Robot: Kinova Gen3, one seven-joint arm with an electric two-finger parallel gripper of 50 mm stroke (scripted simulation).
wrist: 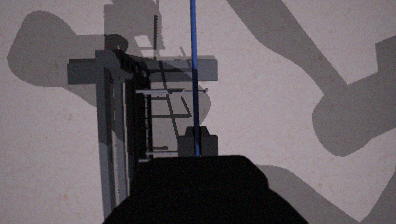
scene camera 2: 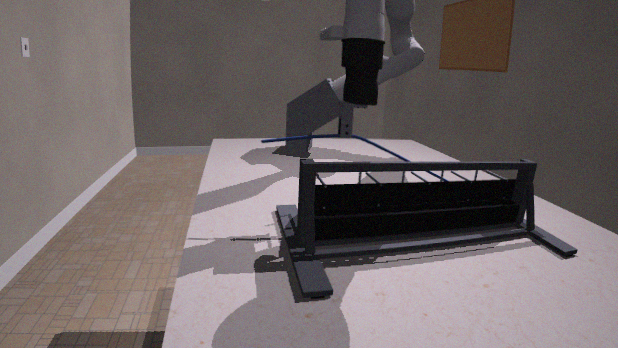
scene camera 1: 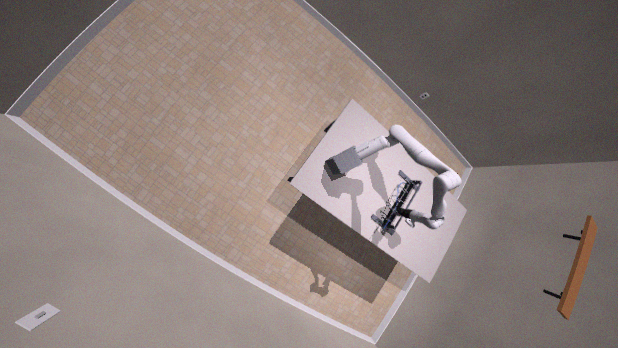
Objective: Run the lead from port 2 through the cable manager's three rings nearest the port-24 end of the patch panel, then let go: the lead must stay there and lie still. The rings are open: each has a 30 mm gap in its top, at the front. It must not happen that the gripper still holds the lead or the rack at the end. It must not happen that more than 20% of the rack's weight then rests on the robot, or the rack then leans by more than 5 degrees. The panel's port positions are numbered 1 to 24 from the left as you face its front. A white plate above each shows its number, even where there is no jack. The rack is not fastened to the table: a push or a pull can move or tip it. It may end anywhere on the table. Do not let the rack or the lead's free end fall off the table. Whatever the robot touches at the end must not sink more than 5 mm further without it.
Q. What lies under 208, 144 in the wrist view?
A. My gripper.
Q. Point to a dark rack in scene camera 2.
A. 344, 213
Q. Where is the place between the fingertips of my gripper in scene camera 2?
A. At 344, 137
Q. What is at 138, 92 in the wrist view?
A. A dark rack.
